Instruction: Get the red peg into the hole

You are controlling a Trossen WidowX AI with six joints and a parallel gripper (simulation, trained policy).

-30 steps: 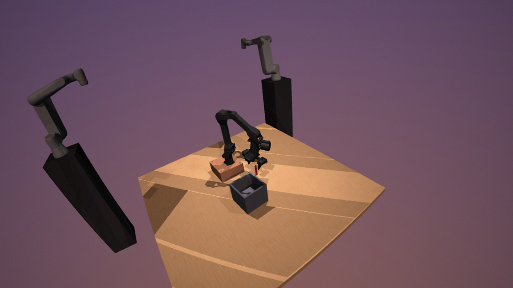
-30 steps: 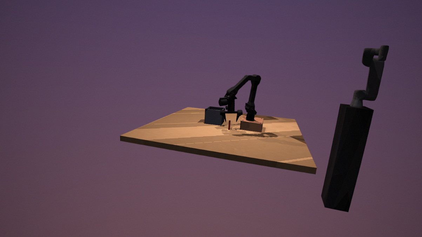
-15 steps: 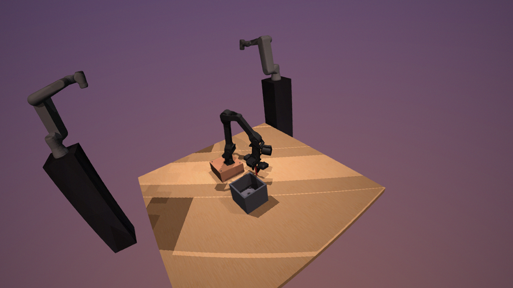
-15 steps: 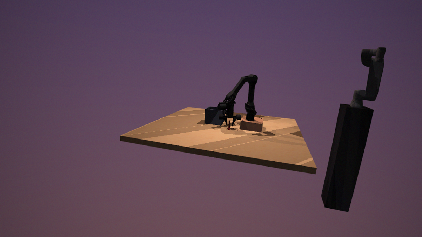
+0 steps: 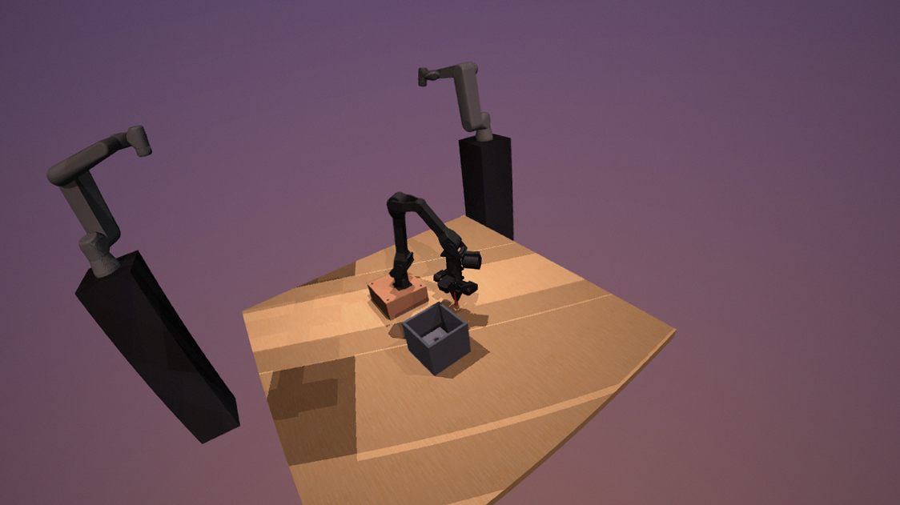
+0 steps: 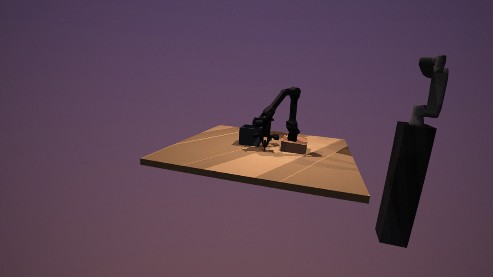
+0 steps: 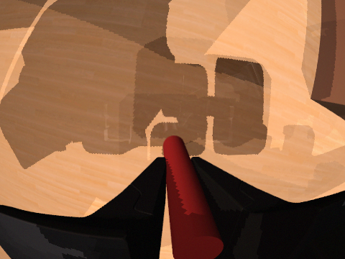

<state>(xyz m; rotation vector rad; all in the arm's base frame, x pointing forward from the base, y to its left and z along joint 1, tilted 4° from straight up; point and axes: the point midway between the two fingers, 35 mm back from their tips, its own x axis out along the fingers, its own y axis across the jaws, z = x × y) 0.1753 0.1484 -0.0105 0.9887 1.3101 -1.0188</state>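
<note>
My gripper tip is now 19 cm to the left of the grey plate, 16 cm short of it and 1 cm below it. Also, from my gripper tip: red peg: 2 cm above.
</note>
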